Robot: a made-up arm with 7 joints. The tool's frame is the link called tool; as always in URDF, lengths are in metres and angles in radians. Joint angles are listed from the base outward.
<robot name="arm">
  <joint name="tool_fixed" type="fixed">
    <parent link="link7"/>
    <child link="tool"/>
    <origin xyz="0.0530 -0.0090 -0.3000"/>
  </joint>
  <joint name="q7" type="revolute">
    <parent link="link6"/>
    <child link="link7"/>
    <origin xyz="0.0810 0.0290 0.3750"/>
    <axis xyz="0 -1 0"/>
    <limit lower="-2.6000" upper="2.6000"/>
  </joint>
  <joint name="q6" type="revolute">
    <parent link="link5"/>
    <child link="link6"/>
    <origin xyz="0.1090 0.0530 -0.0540"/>
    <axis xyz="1 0 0"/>
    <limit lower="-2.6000" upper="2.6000"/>
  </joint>
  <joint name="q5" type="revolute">
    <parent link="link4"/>
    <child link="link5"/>
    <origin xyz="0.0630 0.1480 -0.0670"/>
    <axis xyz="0 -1 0"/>
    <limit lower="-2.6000" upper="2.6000"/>
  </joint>
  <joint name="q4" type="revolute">
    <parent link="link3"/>
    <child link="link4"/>
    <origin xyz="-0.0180 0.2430 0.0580"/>
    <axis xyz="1 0 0"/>
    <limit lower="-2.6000" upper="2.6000"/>
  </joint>
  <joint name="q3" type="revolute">
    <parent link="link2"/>
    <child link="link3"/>
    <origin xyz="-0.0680 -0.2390 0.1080"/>
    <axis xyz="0 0 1"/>
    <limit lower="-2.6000" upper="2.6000"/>
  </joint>
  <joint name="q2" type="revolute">
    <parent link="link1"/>
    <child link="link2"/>
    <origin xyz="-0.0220 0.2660 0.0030"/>
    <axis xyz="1 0 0"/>
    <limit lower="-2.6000" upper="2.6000"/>
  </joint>
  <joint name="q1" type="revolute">
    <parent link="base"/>
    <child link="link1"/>
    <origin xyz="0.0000 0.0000 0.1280"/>
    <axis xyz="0 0 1"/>
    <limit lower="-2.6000" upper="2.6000"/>
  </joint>
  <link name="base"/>
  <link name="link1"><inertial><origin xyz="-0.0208 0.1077 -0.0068"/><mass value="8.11"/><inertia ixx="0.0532" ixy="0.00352" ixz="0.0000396" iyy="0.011" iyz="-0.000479" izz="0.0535"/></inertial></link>
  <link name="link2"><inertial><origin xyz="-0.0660 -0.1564 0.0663"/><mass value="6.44"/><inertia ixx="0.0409" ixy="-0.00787" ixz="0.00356" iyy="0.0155" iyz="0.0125" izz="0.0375"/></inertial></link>
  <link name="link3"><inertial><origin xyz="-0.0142 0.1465 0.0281"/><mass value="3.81"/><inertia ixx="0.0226" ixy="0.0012" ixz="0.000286" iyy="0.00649" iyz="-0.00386" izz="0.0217"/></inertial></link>
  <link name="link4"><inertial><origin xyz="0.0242 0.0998 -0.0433"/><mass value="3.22"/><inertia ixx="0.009" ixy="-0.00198" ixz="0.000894" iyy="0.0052" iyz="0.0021" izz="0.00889"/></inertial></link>
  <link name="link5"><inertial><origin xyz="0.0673 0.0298 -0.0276"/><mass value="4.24"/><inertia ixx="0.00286" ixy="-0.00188" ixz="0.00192" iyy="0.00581" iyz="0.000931" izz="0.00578"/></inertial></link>
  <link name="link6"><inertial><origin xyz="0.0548 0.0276 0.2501"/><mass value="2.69"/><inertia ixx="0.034" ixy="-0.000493" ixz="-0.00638" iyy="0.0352" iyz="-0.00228" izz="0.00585"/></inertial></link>
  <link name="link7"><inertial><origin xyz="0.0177 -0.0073 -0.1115"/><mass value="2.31"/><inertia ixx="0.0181" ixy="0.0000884" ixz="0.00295" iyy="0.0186" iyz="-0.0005" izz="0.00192"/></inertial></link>
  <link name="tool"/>
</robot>
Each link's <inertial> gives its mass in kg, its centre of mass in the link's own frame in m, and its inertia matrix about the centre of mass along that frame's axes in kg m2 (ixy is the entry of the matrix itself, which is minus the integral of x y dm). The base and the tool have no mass. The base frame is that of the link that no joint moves.
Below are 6 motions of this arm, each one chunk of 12 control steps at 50 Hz.
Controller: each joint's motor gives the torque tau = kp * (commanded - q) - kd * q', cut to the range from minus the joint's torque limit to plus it. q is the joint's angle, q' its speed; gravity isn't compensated. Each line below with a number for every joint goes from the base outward.
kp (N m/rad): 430 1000 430 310 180 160 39
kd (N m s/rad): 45 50 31 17 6 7.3 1.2
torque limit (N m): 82 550 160 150 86 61 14
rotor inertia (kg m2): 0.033 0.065 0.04 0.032 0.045 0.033 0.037
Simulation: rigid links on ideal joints. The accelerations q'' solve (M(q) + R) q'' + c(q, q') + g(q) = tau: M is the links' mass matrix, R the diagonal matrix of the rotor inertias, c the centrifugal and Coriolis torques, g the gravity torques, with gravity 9.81 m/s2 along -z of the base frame. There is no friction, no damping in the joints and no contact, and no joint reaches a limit. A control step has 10 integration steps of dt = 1/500 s. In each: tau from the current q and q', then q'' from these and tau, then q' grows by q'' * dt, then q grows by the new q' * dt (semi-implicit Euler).
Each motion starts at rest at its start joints. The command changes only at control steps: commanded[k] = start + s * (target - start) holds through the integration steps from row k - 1 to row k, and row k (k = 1, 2, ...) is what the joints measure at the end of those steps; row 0 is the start. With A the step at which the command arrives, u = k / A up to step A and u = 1 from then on. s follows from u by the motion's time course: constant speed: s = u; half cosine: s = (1 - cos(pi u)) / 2; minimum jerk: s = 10 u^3 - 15 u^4 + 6 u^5; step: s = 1 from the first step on.
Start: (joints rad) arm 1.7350 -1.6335 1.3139 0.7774 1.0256 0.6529 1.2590
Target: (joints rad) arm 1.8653 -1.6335 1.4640 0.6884 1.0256 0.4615 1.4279
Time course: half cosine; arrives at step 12
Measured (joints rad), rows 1 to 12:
1: 1.7356 -1.6365 1.3106 0.7774 1.0241 0.6544 1.2589
2: 1.7369 -1.6425 1.3029 0.7765 1.0173 0.6564 1.2591
3: 1.7385 -1.6500 1.2937 0.7742 1.0043 0.6568 1.2607
4: 1.7402 -1.6584 1.2854 0.7701 0.9862 0.6542 1.2648
5: 1.7418 -1.6669 1.2800 0.7641 0.9645 0.6477 1.2718
6: 1.7437 -1.6750 1.2782 0.7566 0.9415 0.6369 1.2818
7: 1.7458 -1.6822 1.2804 0.7479 0.9196 0.6218 1.2944
8: 1.7487 -1.6884 1.2862 0.7383 0.9005 0.6030 1.3090
9: 1.7524 -1.6932 1.2951 0.7285 0.8859 0.5813 1.3242
10: 1.7573 -1.6966 1.3061 0.7188 0.8767 0.5578 1.3389
11: 1.7634 -1.6986 1.3181 0.7095 0.8732 0.5338 1.3516
12: 1.7707 -1.6992 1.3300 0.7009 0.8752 0.5107 1.3610

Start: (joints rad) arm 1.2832 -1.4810 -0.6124 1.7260 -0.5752 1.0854 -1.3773
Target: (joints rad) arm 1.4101 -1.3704 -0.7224 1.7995 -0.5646 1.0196 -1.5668
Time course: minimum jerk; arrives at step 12
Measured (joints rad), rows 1 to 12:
1: 1.2827 -1.4839 -0.6098 1.7244 -0.5757 1.0882 -1.3771
2: 1.2818 -1.4893 -0.6034 1.7198 -0.5801 1.0949 -1.3764
3: 1.2810 -1.4945 -0.5948 1.7141 -0.5896 1.1045 -1.3761
4: 1.2809 -1.4977 -0.5858 1.7092 -0.6033 1.1164 -1.3781
5: 1.2820 -1.4976 -0.5781 1.7065 -0.6188 1.1300 -1.3847
6: 1.2850 -1.4935 -0.5729 1.7068 -0.6335 1.1440 -1.3980
7: 1.2903 -1.4855 -0.5710 1.7104 -0.6449 1.1573 -1.4193
8: 1.2979 -1.4741 -0.5727 1.7171 -0.6517 1.1681 -1.4480
9: 1.3079 -1.4607 -0.5777 1.7265 -0.6533 1.1749 -1.4820
10: 1.3198 -1.4468 -0.5854 1.7375 -0.6501 1.1766 -1.5177
11: 1.3329 -1.4336 -0.5948 1.7490 -0.6433 1.1729 -1.5507
12: 1.3464 -1.4224 -0.6049 1.7597 -0.6341 1.1643 -1.5769

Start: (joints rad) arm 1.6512 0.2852 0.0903 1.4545 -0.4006 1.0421 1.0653
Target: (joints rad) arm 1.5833 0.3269 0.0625 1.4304 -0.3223 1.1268 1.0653
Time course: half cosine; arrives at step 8
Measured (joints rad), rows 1 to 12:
1: 1.6509 0.2888 0.0898 1.4478 -0.3989 1.0477 1.0677
2: 1.6503 0.2932 0.0889 1.4406 -0.3928 1.0594 1.0756
3: 1.6486 0.2981 0.0880 1.4342 -0.3838 1.0750 1.0873
4: 1.6456 0.3039 0.0869 1.4281 -0.3727 1.0933 1.1002
5: 1.6413 0.3105 0.0852 1.4225 -0.3601 1.1131 1.1122
6: 1.6360 0.3174 0.0827 1.4176 -0.3470 1.1326 1.1221
7: 1.6300 0.3241 0.0793 1.4141 -0.3349 1.1497 1.1298
8: 1.6238 0.3298 0.0750 1.4121 -0.3252 1.1623 1.1353
9: 1.6179 0.3340 0.0702 1.4114 -0.3187 1.1692 1.1389
10: 1.6121 0.3370 0.0654 1.4112 -0.3149 1.1711 1.1404
11: 1.6066 0.3389 0.0608 1.4109 -0.3124 1.1695 1.1399
12: 1.6016 0.3400 0.0566 1.4105 -0.3103 1.1660 1.1377

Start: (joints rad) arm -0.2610 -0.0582 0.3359 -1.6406 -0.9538 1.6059 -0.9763
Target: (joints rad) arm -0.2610 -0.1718 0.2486 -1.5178 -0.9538 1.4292 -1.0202
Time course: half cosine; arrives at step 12
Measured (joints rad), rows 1 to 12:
1: -0.2610 -0.0547 0.3358 -1.6365 -0.9545 1.6020 -0.9757
2: -0.2604 -0.0504 0.3345 -1.6250 -0.9547 1.5961 -0.9716
3: -0.2594 -0.0484 0.3321 -1.6086 -0.9551 1.5899 -0.9636
4: -0.2583 -0.0498 0.3281 -1.5899 -0.9566 1.5826 -0.9534
5: -0.2572 -0.0546 0.3225 -1.5706 -0.9594 1.5733 -0.9433
6: -0.2564 -0.0628 0.3154 -1.5516 -0.9625 1.5611 -0.9357
7: -0.2558 -0.0735 0.3072 -1.5338 -0.9651 1.5455 -0.9324
8: -0.2556 -0.0859 0.2984 -1.5175 -0.9664 1.5263 -0.9339
9: -0.2558 -0.0992 0.2895 -1.5033 -0.9657 1.5043 -0.9400
10: -0.2564 -0.1121 0.2811 -1.4915 -0.9630 1.4803 -0.9493
11: -0.2576 -0.1237 0.2736 -1.4824 -0.9584 1.4558 -0.9603
12: -0.2592 -0.1331 0.2675 -1.4763 -0.9523 1.4326 -0.9709

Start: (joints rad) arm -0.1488 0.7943 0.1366 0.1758 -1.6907 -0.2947 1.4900
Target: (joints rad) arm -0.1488 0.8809 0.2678 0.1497 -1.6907 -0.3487 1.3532
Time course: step
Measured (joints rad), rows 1 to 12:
1: -0.1584 0.8150 0.1477 0.1518 -1.6902 -0.2993 1.4764
2: -0.1672 0.8392 0.1634 0.1229 -1.6854 -0.2978 1.4469
3: -0.1721 0.8563 0.1792 0.1011 -1.6808 -0.2892 1.4118
4: -0.1742 0.8672 0.1936 0.0851 -1.6797 -0.2783 1.3786
5: -0.1745 0.8735 0.2063 0.0729 -1.6833 -0.2688 1.3518
6: -0.1735 0.8768 0.2175 0.0631 -1.6912 -0.2625 1.3332
7: -0.1716 0.8779 0.2274 0.0548 -1.7021 -0.2598 1.3228
8: -0.1690 0.8777 0.2365 0.0477 -1.7144 -0.2602 1.3191
9: -0.1658 0.8767 0.2450 0.0417 -1.7267 -0.2630 1.3199
10: -0.1623 0.8754 0.2531 0.0367 -1.7379 -0.2671 1.3229
11: -0.1585 0.8741 0.2608 0.0328 -1.7473 -0.2718 1.3263
12: -0.1545 0.8731 0.2681 0.0302 -1.7545 -0.2765 1.3288

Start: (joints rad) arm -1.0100 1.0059 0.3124 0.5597 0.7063 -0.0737 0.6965
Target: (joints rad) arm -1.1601 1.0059 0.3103 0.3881 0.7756 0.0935 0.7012
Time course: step
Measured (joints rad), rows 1 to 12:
1: -1.0164 1.0163 0.3120 0.5269 0.7062 -0.0424 0.7066
2: -1.0341 1.0243 0.3144 0.4881 0.7135 0.0135 0.7167
3: -1.0555 1.0286 0.3174 0.4574 0.7308 0.0707 0.7176
4: -1.0766 1.0319 0.3198 0.4365 0.7542 0.1182 0.7104
5: -1.0956 1.0354 0.3219 0.4240 0.7792 0.1527 0.6997
6: -1.1117 1.0394 0.3237 0.4177 0.8021 0.1749 0.6902
7: -1.1247 1.0433 0.3258 0.4154 0.8205 0.1875 0.6852
8: -1.1348 1.0467 0.3281 0.4150 0.8335 0.1932 0.6856
9: -1.1423 1.0493 0.3306 0.4154 0.8408 0.1944 0.6907
10: -1.1476 1.0509 0.3331 0.4158 0.8431 0.1928 0.6988
11: -1.1513 1.0517 0.3354 0.4158 0.8413 0.1898 0.7077
12: -1.1536 1.0517 0.3371 0.4154 0.8365 0.1862 0.7154

